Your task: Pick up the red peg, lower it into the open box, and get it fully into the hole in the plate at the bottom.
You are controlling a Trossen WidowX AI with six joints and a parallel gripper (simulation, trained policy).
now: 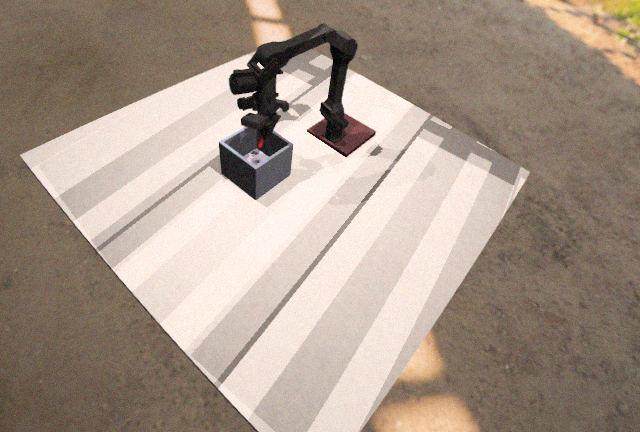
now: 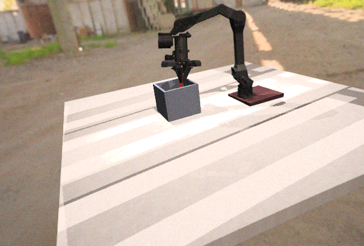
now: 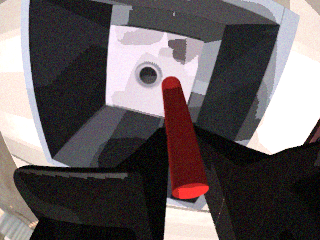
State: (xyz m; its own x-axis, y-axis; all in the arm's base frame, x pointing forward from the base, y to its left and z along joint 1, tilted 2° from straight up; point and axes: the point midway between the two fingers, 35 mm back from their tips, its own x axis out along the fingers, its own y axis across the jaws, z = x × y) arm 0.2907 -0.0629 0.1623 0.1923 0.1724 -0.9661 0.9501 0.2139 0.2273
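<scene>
The plate is 90 mm below my gripper tip, 40 mm ahead of it and 10 mm to the right of it. The rest, counted from my gripper tip: red peg: 10 mm to the right.
</scene>
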